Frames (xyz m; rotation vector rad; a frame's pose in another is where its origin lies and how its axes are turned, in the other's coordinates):
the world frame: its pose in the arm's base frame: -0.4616 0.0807 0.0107 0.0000 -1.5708 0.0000
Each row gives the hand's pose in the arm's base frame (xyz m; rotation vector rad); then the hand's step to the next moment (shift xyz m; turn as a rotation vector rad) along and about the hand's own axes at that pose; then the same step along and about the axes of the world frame.
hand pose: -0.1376 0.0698 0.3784 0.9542 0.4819 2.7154
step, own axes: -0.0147 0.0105 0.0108 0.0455 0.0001 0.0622
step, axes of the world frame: 0.0036 -0.0118 -0.0171 0.0714 0.0285 -0.0049
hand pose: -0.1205 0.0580 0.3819 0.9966 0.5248 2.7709
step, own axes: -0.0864 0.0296 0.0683 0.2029 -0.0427 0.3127
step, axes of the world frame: 0.0093 -0.0308 -0.1094 0.3278 0.1768 -0.0453
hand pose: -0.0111 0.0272 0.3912 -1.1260 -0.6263 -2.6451
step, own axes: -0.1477 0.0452 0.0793 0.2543 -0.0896 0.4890
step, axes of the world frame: -0.0440 -0.0017 -0.1680 0.4601 0.2979 -0.1066
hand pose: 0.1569 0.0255 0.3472 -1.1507 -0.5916 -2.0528
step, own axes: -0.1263 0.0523 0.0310 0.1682 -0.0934 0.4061
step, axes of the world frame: -0.0909 0.0313 -0.1020 0.3440 0.2749 -0.0896
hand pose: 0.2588 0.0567 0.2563 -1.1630 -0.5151 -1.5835
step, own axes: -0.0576 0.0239 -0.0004 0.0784 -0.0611 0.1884
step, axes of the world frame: -0.0558 0.0194 -0.0199 0.1639 0.1336 -0.0255
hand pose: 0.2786 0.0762 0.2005 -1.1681 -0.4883 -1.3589
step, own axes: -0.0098 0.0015 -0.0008 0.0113 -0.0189 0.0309
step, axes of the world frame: -0.0091 0.0038 0.0011 0.0287 0.0244 0.0043
